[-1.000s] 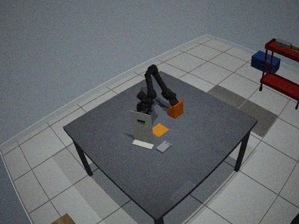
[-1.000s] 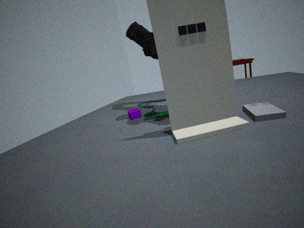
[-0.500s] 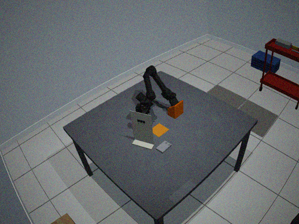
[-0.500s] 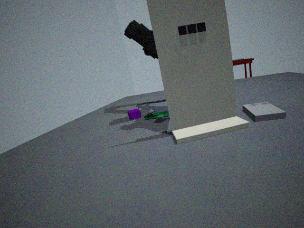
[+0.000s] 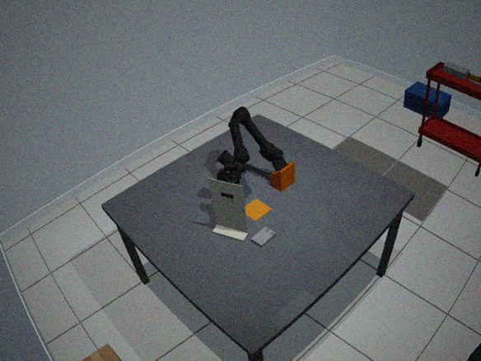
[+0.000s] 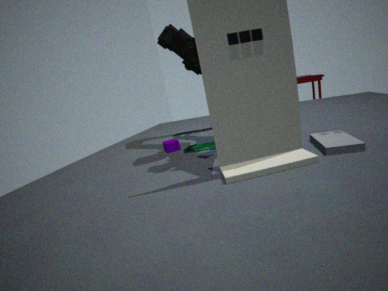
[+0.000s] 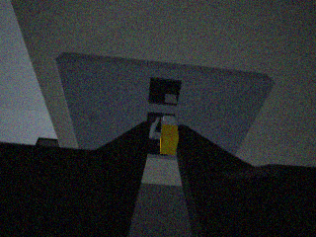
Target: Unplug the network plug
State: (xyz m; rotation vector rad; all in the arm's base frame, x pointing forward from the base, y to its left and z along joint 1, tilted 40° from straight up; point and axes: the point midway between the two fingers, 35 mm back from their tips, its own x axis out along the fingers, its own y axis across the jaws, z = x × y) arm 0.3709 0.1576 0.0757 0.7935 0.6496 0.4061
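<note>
Now: gripper tip 230 mm above the orange marked square, 160 mm past it and 30 mm to the left of it. Round my gripper tip: flat grey box: 220 mm below, 150 mm to the left, 60 mm behind; yellow plug: right at my gripper tip; upright pale panel: 90 mm below, 20 mm ahead, 10 mm to the left.
</note>
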